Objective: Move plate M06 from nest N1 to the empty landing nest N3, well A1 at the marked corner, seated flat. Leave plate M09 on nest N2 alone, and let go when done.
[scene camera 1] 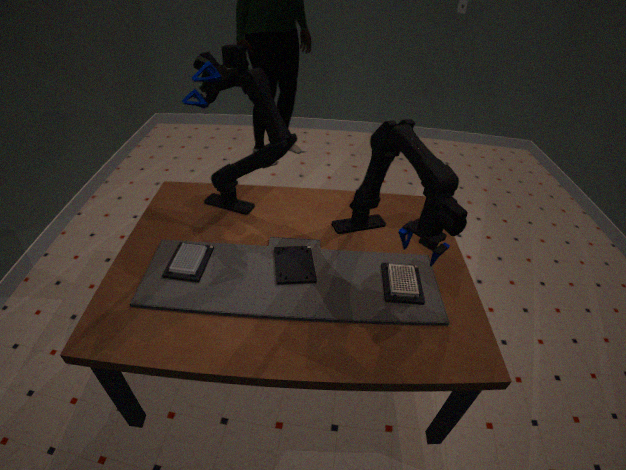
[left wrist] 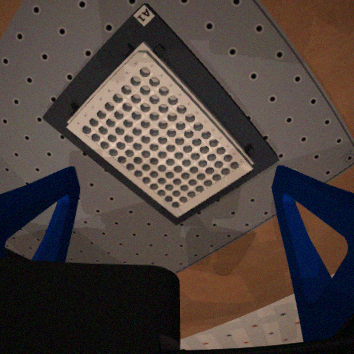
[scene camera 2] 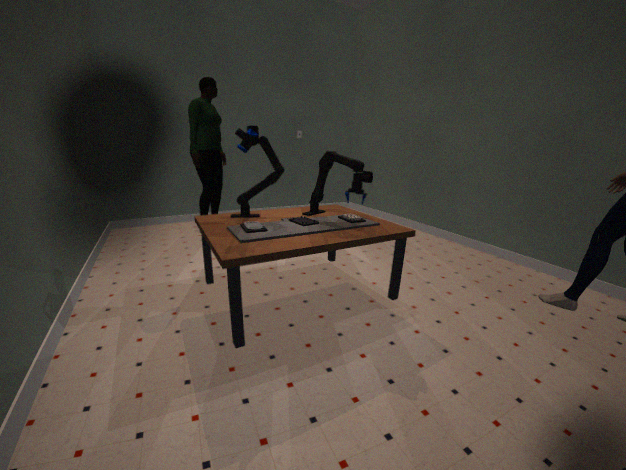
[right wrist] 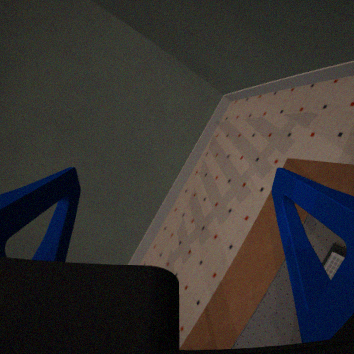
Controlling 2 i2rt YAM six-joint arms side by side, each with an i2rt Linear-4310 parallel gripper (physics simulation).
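A beige many-welled plate [scene camera 1: 404, 279] [scene camera 2: 350, 217] [left wrist: 155, 135] sits in the dark nest [left wrist: 180, 65] at the picture's right, whose "A1" corner label [left wrist: 144, 15] shows. A pale plate [scene camera 1: 188, 258] [scene camera 2: 251, 225] [right wrist: 334, 264] sits in the dark nest [scene camera 1: 184, 277] at the picture's left. I cannot read which is M06 or M09. The middle nest [scene camera 1: 294, 264] [scene camera 2: 303, 221] holds no plate. My left gripper [scene camera 1: 418, 255] [scene camera 2: 355, 202] [left wrist: 175, 176] is open and empty above and behind the beige plate. My right gripper [scene camera 1: 188, 91] [scene camera 2: 246, 140] [right wrist: 175, 178] is open and empty, raised high.
The nests stand on a grey perforated board [scene camera 1: 227, 298] [left wrist: 300, 100] on a wooden table [scene camera 1: 283, 349] [scene camera 2: 313, 245]. A person in green [scene camera 1: 273, 17] [scene camera 2: 204, 123] stands behind the table. Another person's dark-clad leg [scene camera 2: 596, 252] shows at the right edge of scene camera 2.
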